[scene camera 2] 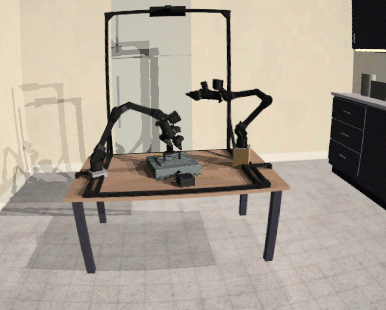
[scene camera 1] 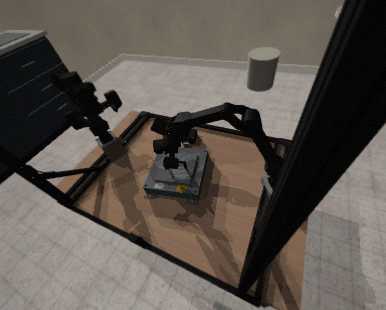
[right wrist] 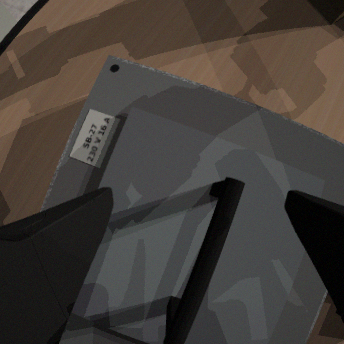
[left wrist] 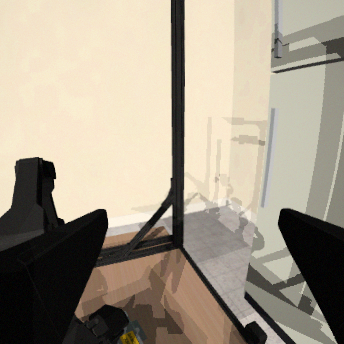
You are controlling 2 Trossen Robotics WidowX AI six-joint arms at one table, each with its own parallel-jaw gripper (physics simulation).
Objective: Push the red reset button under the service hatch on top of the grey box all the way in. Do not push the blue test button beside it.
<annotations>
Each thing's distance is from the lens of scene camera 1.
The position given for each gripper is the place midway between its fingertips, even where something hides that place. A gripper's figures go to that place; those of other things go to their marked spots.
left gripper (scene camera 1: pixel 104 117): 70 cm
service hatch (scene camera 1: pixel 183 174): 92 cm
grey box (scene camera 1: pixel 191 192): 86 cm
</annotations>
